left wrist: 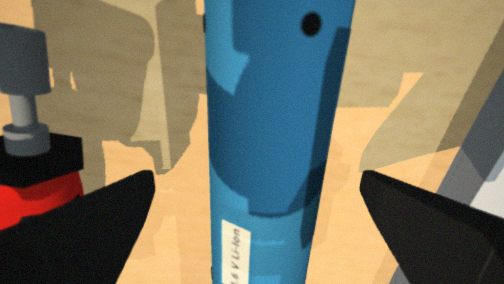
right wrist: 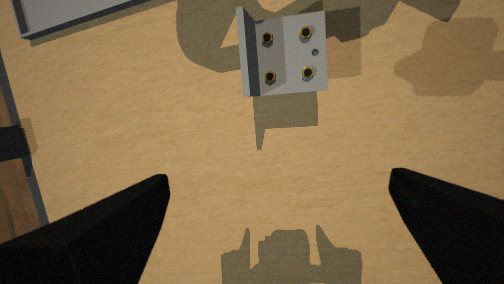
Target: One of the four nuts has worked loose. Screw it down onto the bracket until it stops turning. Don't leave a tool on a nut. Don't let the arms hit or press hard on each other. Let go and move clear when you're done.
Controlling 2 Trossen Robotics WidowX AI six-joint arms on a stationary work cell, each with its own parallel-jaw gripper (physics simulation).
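Frame: origin at the left arm's base, x down, y right, z back, level; centimetres.
Seen in the pictures: left gripper, between the fingertips: (left wrist: 259, 179); right gripper, between the fingertips: (right wrist: 278, 181).
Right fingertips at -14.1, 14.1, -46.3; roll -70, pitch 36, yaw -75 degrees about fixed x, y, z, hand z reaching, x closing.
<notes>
A point is followed by its place in that frame, as x, y, z.
A grey bracket (right wrist: 292, 60) {1.9, 10.6, -40.6} with four brass nuts shows in the right wrist view, upper middle. The nuts are at upper left (right wrist: 267, 38) {1.1, 11.2, -37.7}, upper right (right wrist: 305, 32) {1.1, 8.3, -39.5}, lower left (right wrist: 270, 77) {1.1, 13.1, -40.6} and lower right (right wrist: 307, 73) {1.1, 10.3, -42.5}; I cannot tell which is loose. My right gripper (right wrist: 278, 181) {-14.1, 14.1, -46.3} is open and empty, apart from the bracket. My left gripper (left wrist: 259, 179) {7.8, -11.5, -27.2} is open, with its fingers on either side of a blue electric screwdriver (left wrist: 270, 125) {4.4, -10.4, -30.6}, not gripping it. A red-handled nut driver (left wrist: 40, 195) {6.1, -18.3, -30.3} with a grey socket stands at the left of the left wrist view, partly hidden by a finger.
A pale tray (right wrist: 90, 15) {7.2, 27.3, -18.2} lies at the upper left of the right wrist view. Part of its edge also shows at the right of the left wrist view. A dark frame edge and a black block (right wrist: 12, 143) {6.2, 50.3, -22.3} are at the far left of the right wrist view. Arm shadows fall on the table (right wrist: 125, 125) {8.5, 34.0, -31.5}.
</notes>
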